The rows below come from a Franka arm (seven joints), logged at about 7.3 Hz.
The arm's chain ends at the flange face. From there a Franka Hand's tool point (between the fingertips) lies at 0.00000 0.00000 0.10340 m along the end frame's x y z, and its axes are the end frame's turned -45 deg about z.
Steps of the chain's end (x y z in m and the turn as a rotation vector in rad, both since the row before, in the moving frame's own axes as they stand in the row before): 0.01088 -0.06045 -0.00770 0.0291 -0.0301 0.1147; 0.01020 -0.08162 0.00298 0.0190 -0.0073 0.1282; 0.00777 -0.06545 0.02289 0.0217 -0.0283 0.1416; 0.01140 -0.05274 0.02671 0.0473 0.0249 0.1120
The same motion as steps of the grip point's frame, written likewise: 0.05061 -0.03937 -0.00779 0.0419 -0.0007 0.1147; 0.06590 -0.05236 0.00296 0.0186 0.0083 0.1282; 0.05155 -0.04446 0.02282 0.0354 -0.0047 0.1416; 0.05071 -0.03057 0.02656 0.0158 0.0511 0.1120
